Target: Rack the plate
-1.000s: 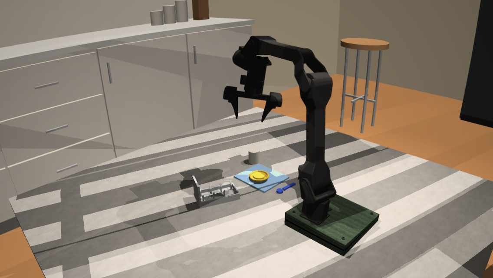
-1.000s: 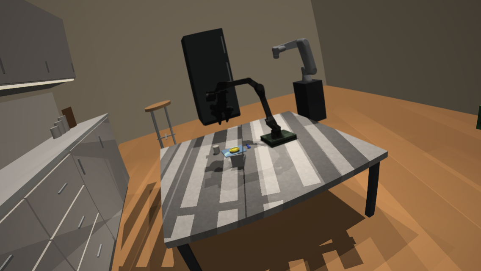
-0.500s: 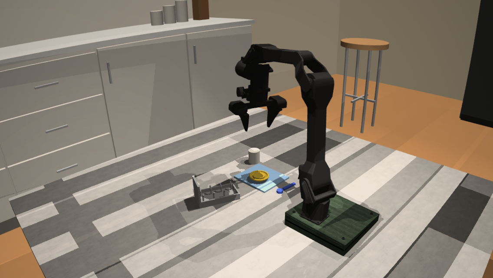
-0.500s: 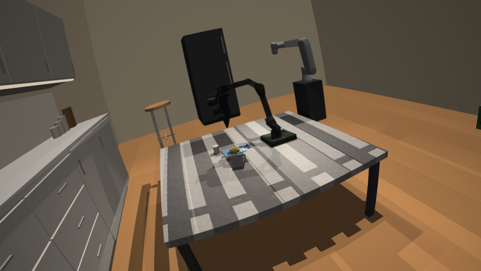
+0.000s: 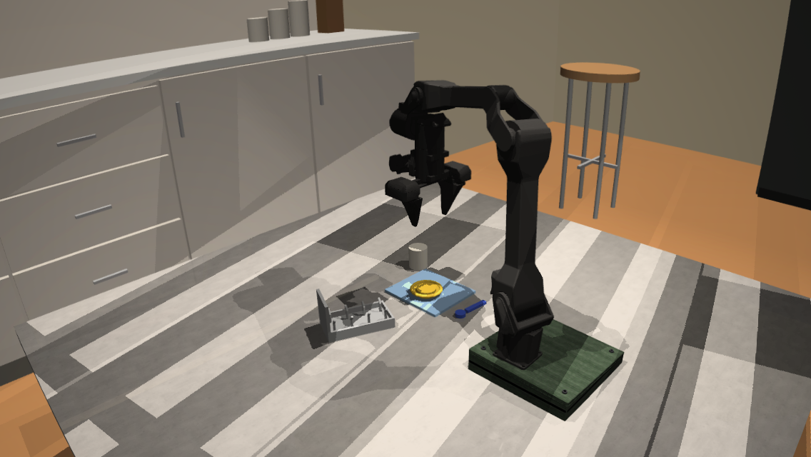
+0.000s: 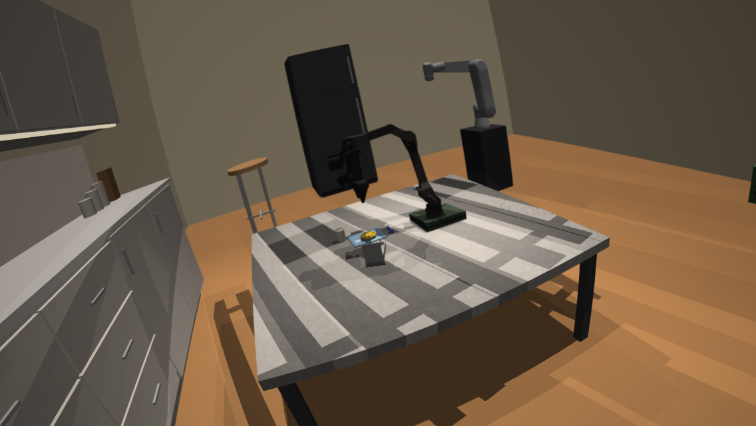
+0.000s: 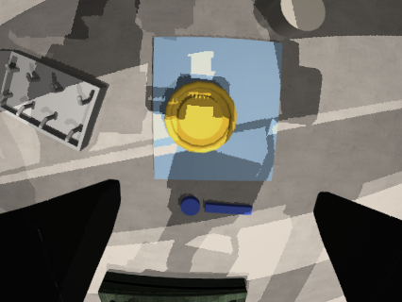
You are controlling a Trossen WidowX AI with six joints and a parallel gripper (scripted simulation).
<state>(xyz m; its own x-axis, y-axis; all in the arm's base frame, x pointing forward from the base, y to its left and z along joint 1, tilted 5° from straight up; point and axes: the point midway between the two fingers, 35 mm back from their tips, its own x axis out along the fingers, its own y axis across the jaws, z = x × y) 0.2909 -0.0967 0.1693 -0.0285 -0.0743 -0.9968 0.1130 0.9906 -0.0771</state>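
Right now my gripper tip is 160 mm above the yellow plate and 10 mm to the right of it. From my gripper tip the other things lie so: grey cup 150 mm below, 110 mm ahead, 90 mm to the right; blue spoon 170 mm below, 100 mm behind; light blue mat 170 mm below, 10 mm to the right, 10 mm ahead.
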